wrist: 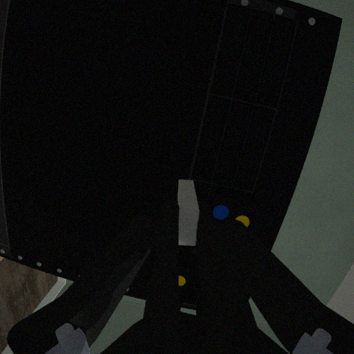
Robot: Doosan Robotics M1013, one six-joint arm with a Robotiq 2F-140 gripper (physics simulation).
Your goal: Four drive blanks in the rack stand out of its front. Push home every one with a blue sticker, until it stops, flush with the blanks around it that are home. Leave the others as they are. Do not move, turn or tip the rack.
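Observation:
The black rack [100, 125] fills most of the wrist view, its front very dark. Faint outlines of drive blanks [240, 140] run down its right part. A blue sticker [220, 212] shows just right of the fingertips. A yellow sticker [242, 221], partly covered, is close to its right. Another yellow sticker [182, 280] shows in part below the fingertips. My gripper [184, 192] is shut and empty, its pale tips over the rack's front, left of the blue sticker. Whether the tips touch a blank, and how far each blank stands out, is too dark to tell.
Small round grey studs [279, 11] line the rack's upper and lower edges. A greenish surface [325, 150] lies beyond the rack at right. A brown wood-grained surface [22, 295] shows at the lower left. The gripper's dark linkages hide the rack's lower right part.

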